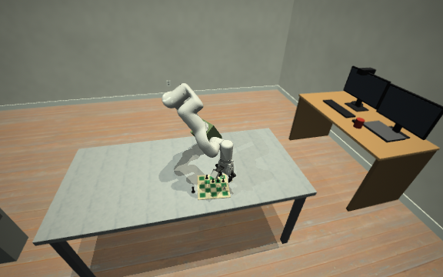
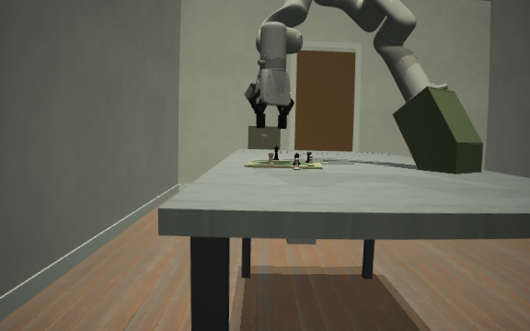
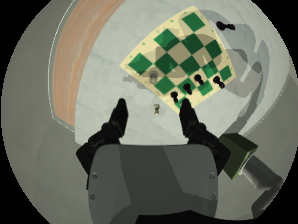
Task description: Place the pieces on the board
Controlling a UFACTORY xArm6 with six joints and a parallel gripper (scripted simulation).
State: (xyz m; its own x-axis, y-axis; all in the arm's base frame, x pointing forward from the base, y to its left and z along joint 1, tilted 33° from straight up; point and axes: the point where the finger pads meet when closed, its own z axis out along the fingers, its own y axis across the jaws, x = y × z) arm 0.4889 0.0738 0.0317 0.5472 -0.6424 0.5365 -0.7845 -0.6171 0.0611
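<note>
Right now the black queen is 21 cm to the right of my hand, 10 cm below it and 4 cm behind it. From my hand the other things lie so: chessboard (12 cm below, 7 cm to the right, 5 cm behind); then white rook (10 cm below).
</note>
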